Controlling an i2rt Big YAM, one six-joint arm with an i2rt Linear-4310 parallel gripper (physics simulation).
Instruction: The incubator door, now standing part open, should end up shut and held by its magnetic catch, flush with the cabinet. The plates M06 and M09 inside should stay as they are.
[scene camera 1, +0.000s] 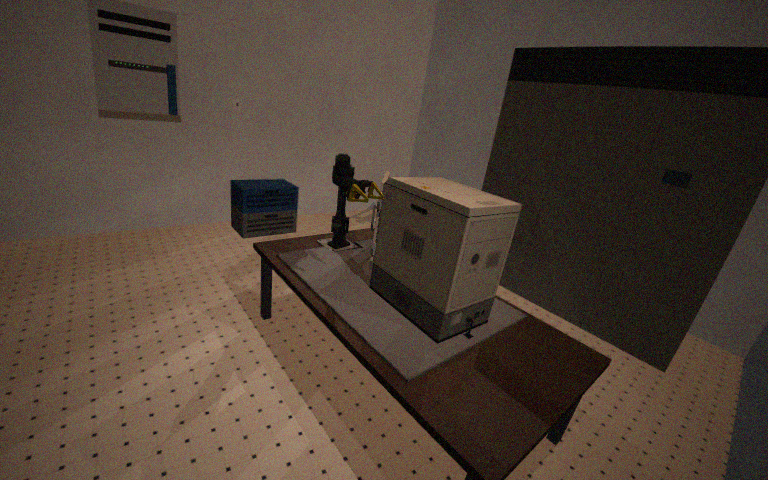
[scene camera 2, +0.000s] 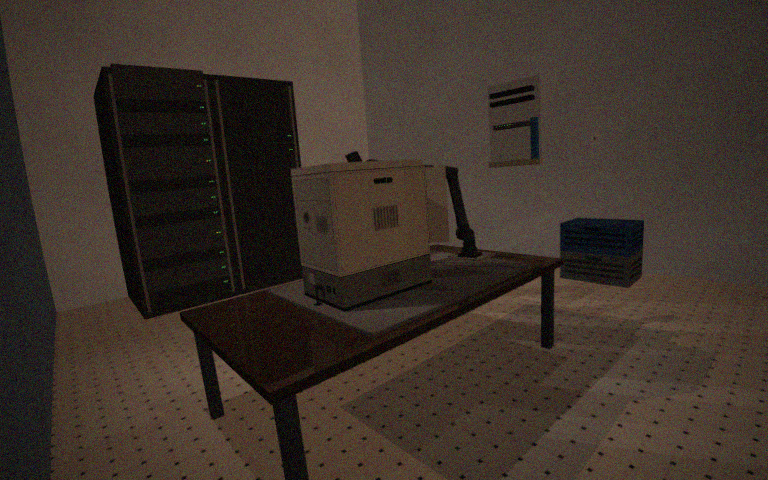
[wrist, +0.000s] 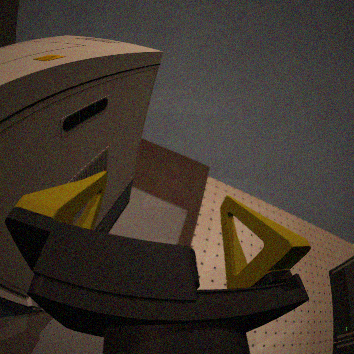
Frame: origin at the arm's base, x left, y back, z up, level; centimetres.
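Seen in the pictures: gripper, fingertip midpoint: (scene camera 1: 375, 199) (wrist: 167, 190); arm's base, link origin: (scene camera 1: 338, 244) (scene camera 2: 469, 255).
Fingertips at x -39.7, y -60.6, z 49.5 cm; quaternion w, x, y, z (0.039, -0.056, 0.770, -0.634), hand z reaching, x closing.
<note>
Offsets run from my fingertips to a thing's middle. "spot": to the spot under its first point. Level surfaces: height alone.
The cream incubator cabinet (scene camera 1: 421, 243) (scene camera 2: 376, 226) (wrist: 45, 155) stands on a dark grey base. In scene camera 2 the door @(spot: dy +28.3, dx +39.5, dz -23.0 cm) (scene camera 2: 437, 217) juts out past the cabinet's right edge, part open. In scene camera 1 a thin light edge of the door (scene camera 1: 374, 226) shows at the cabinet's left end. My gripper (scene camera 1: 367, 193) (wrist: 167, 190) is open and empty, its yellow fingers wide apart, near the top of the cabinet's door end. In the wrist view the cabinet's side, with a dark slot, lies beyond the left finger. Plates M06 and M09 and the catch are hidden.
The cabinet and arm base stand on a grey mat @(dz -49.3 cm) (scene camera 1: 390, 345) (scene camera 2: 373, 324) on a dark brown table @(dz -50.6 cm) (scene camera 1: 498, 418) (scene camera 2: 243, 339). A short cable @(spot: dy -39.4, dx +23.5, dz -45.8 cm) (scene camera 1: 469, 328) is at the cabinet's rear foot. A blue and grey crate (scene camera 1: 264, 206) (scene camera 2: 601, 251) stands beyond the table.
</note>
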